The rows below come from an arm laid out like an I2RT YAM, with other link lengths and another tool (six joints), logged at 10 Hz.
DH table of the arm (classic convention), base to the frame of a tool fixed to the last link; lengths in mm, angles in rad. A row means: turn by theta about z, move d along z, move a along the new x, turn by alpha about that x. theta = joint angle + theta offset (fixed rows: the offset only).
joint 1: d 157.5, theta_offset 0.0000, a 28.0, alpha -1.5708
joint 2: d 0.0, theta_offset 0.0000, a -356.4, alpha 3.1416
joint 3: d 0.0, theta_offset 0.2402, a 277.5, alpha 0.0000
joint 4: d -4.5, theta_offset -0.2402, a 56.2, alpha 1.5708
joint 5: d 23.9, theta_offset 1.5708, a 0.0, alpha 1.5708
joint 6: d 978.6, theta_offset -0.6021, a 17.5, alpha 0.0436
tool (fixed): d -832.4, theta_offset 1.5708, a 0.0, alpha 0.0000
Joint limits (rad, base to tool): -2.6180..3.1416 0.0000..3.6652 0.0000..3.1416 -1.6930..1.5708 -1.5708..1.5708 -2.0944..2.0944
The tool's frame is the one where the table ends.
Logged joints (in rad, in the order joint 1, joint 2, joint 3, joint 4, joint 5, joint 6), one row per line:
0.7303 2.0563 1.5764 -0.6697 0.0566 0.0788
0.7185 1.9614 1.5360 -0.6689 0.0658 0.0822
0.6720 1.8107 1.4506 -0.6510 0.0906 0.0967
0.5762 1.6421 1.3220 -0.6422 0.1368 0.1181
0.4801 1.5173 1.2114 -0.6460 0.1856 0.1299
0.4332 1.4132 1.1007 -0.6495 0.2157 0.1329
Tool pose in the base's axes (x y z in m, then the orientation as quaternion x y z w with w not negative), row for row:
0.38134 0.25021 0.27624 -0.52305 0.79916 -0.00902 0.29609
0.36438 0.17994 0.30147 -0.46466 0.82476 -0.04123 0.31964
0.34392 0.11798 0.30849 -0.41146 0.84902 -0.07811 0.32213
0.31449 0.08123 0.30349 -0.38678 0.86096 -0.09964 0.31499
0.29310 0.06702 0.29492 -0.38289 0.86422 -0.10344 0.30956
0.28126 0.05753 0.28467 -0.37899 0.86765 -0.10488 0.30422
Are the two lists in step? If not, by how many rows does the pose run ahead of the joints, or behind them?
The pose runs 2 rows ahead of the joints: the pose in row i belongs to the joints in row i + 2.
